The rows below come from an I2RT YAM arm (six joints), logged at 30 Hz.
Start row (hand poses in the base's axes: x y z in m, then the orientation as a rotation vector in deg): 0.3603 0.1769 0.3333 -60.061 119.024 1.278
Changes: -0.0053 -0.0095 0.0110 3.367 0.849 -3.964; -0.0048 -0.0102 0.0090 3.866 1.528 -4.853; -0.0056 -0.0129 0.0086 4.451 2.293 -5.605; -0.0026 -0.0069 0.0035 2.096 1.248 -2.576; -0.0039 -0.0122 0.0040 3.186 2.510 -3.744; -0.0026 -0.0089 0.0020 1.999 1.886 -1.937; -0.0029 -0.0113 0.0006 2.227 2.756 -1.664; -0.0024 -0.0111 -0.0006 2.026 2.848 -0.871; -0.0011 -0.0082 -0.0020 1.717 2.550 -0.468; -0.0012 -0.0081 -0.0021 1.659 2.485 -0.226; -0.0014 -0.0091 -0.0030 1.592 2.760 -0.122
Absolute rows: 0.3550 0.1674 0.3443 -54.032 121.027 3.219; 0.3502 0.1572 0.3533 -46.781 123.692 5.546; 0.3446 0.1443 0.3619 -38.319 126.874 8.428; 0.3420 0.1374 0.3654 -34.353 128.366 9.874; 0.3381 0.1252 0.3694 -28.450 130.999 12.365; 0.3355 0.1163 0.3714 -25.158 132.765 14.229; 0.3326 0.1050 0.3720 -21.983 135.205 16.743; 0.3302 0.0939 0.3714 -19.776 137.606 19.449; 0.3291 0.0857 0.3694 -18.176 139.700 21.930; 0.3279 0.0776 0.3673 -16.871 141.686 24.463; 0.3265 0.0685 0.3643 -15.649 143.913 27.061
